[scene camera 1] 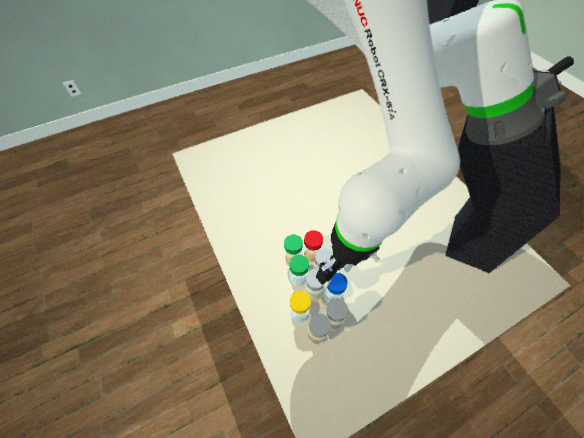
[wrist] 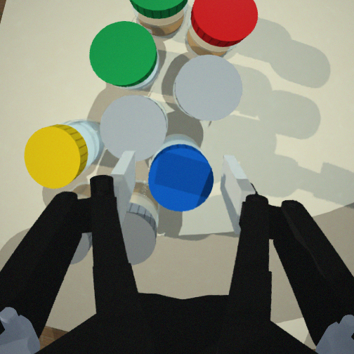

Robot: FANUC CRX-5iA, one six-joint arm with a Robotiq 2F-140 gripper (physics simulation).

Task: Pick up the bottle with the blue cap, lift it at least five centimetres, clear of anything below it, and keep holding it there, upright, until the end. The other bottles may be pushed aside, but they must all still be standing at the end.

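Places are measured from the arm's base along level axes (x right, y back, z down), in millimetres.
Pixels of known places: gripper, fingertip midpoint: [scene camera 1: 334,275]; arm's base, link origin: [scene camera 1: 503,123].
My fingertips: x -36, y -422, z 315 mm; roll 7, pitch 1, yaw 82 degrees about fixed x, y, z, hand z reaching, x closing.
Observation:
Ahead of a thing's pixels: the offset from my fingertips to its top centre. Level surfaces: height alone.
The blue-capped bottle @(dx -13, dy +5, dz +19 mm) [scene camera 1: 337,283] [wrist: 181,177] stands upright among the other bottles on the pale mat. My gripper [scene camera 1: 325,274] [wrist: 178,169] is partly open with nothing held. In the wrist view the blue cap shows between the two fingertips, with a gap on each side, wider on the right. A light grey-capped bottle @(dx +23, dy -41, dz +19 mm) [scene camera 1: 315,281] [wrist: 134,128] stands close at its upper left in the wrist view. The left finger overlaps another grey-capped bottle @(dx -75, dy -33, dz +19 mm) [scene camera 1: 337,310] [wrist: 137,237] in that view. How high the fingertips are against the cap cannot be told.
Around stand another light grey-capped bottle [wrist: 208,87], a yellow-capped one @(dx -14, dy -107, dz +19 mm) [scene camera 1: 300,302] [wrist: 56,156], a red-capped one @(dx +134, dy +14, dz +19 mm) [scene camera 1: 313,240] [wrist: 224,19], two green-capped ones @(dx +81, dy -61, dz +19 mm) [scene camera 1: 299,265] @(dx +148, dy -45, dz +19 mm) [scene camera 1: 293,244] and a grey-capped one @(dx -89, dy -92, dz +19 mm) [scene camera 1: 319,326]. The mat @(dz +124 mm) [scene camera 1: 250,190] lies on a wooden floor [scene camera 1: 125,250].

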